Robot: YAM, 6 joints.
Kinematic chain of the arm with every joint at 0, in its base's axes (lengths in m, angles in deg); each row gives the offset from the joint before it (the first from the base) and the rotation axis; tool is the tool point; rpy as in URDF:
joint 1: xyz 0 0 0.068 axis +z
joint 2: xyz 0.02 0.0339 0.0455 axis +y
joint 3: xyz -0.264 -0.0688 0 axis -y
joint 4: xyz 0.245 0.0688 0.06 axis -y
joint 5: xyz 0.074 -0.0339 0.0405 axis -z
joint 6: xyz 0.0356 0 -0.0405 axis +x
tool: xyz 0 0 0 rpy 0 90 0
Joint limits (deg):
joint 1: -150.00..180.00
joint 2: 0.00..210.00
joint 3: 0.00..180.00
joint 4: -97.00..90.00
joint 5: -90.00..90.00
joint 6: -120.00..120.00
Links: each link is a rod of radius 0.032 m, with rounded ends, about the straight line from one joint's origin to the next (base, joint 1, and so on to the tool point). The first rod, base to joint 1, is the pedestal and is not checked.
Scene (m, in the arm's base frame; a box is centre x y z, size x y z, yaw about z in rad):
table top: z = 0
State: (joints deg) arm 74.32 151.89 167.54 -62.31 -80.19 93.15
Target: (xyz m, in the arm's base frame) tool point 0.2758 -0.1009 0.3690
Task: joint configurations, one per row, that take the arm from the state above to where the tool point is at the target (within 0.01 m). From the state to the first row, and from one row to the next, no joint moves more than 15 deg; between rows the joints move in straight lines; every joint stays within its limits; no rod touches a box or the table.
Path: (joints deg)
1: 59.93 144.17 158.36 -67.27 -78.08 93.15
2: 45.54 136.45 149.17 -72.22 -75.97 93.15
3: 31.14 128.73 139.99 -77.18 -73.86 93.15
4: 16.75 121.02 130.80 -82.13 -71.75 93.15
5: 2.36 113.30 121.62 -87.09 -69.63 93.15
6: -12.03 105.58 112.44 -92.04 -67.52 93.15
7: -26.42 97.86 103.25 -97.00 -65.41 93.15

